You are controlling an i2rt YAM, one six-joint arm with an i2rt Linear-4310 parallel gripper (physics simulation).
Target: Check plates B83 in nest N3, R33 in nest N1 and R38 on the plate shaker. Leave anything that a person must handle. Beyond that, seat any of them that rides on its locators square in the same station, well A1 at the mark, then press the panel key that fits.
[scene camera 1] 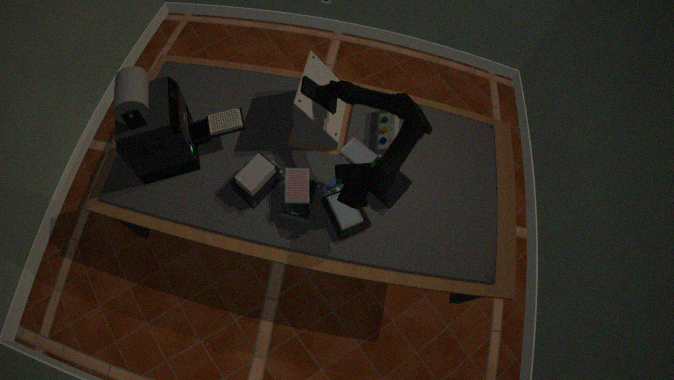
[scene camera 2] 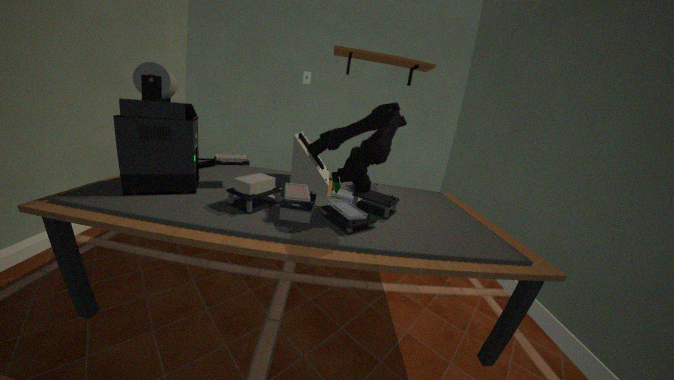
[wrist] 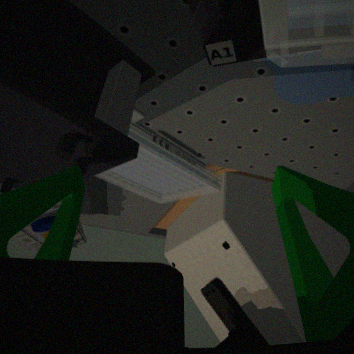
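Note:
My gripper [scene camera 1: 356, 172] [wrist: 177, 176] is open and empty, low over the right group of stations. Beyond its tips in the wrist view, a pale plate [scene camera 1: 358, 151] [wrist: 160, 177] has a side label that seems to read R33, upside down. A clear plate [scene camera 1: 346, 215] [scene camera 2: 348, 209] sits on a dark nest at the front. A pink-welled plate [scene camera 1: 297, 185] [scene camera 2: 297, 192] and a thick whitish plate [scene camera 1: 255, 174] [scene camera 2: 255, 183] stand on stations to the left. An A1 mark [wrist: 221, 53] shows in the wrist view. Other plate labels are unreadable. The key panel has green [scene camera 1: 384, 119], yellow [scene camera 1: 383, 129] and blue [scene camera 1: 383, 141] keys.
A dark bare station [scene camera 1: 400, 186] [scene camera 2: 378, 201] stands right of the gripper. A sloping white board [scene camera 1: 312, 70] [scene camera 2: 302, 165] [wrist: 200, 242] rises behind. At the left, a black machine [scene camera 1: 155, 157] [scene camera 2: 157, 150] with a roll extends an arm bearing another plate [scene camera 1: 225, 121] [scene camera 2: 231, 157].

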